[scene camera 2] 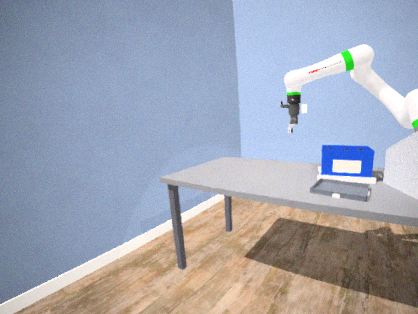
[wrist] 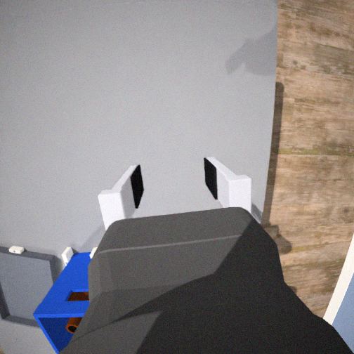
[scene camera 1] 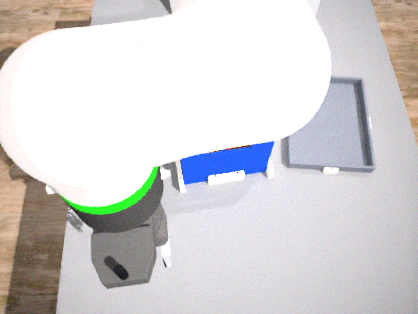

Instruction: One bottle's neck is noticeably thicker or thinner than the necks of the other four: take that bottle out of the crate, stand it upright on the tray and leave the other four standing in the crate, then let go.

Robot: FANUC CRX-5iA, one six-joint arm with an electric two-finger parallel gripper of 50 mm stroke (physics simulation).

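Places are measured from the arm's base along level axes (x right, y ahead, z up), in metres.
Where they show: gripper, fingertip midpoint: [scene camera 2: 290, 133].
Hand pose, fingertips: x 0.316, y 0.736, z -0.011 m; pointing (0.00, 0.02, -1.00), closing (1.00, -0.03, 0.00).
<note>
After its pixels a point has its place.
The blue crate [scene camera 1: 227, 164] {x 0.148, y 0.520, z -0.188 m} [scene camera 2: 347, 154] {x 0.056, y 0.383, z -0.103 m} [wrist: 75, 272] stands on the table, mostly hidden by the arm in scene camera 1 and by the gripper body in the wrist view. One orange-brown bottle's mouth [wrist: 73, 326] shows inside the crate in the wrist view; the other bottles and their necks are hidden, so they cannot be compared. The grey tray [scene camera 1: 369, 145] {x -0.189, y 0.507, z -0.234 m} [scene camera 2: 315, 189] {x -0.187, y 0.540, z -0.234 m} [wrist: 30, 254] lies beside the crate with no bottle showing on it. My gripper [scene camera 2: 290, 130] {x 0.316, y 0.736, z -0.011 m} [wrist: 173, 174] is open and empty, high above the table, away from the crate.
White holders [scene camera 1: 226, 177] {x 0.150, y 0.531, z -0.228 m} [wrist: 67, 256] stand against the crate's foot. Small white blocks [scene camera 1: 330, 170] {x -0.083, y 0.550, z -0.240 m} [wrist: 16, 249] touch the tray's outer side. The white arm [scene camera 1: 165, 85] {x 0.253, y 0.726, z 0.376 m} [scene camera 2: 325, 70] {x 0.164, y 0.497, z 0.370 m} reaches over the grey table [scene camera 1: 300, 250] {x 0.028, y 0.708, z -0.255 m} [scene camera 2: 240, 177] {x -0.017, y 0.991, z -0.255 m} [wrist: 125, 90]. The table's edge and wooden floor [wrist: 315, 125] lie to the right in the wrist view.
</note>
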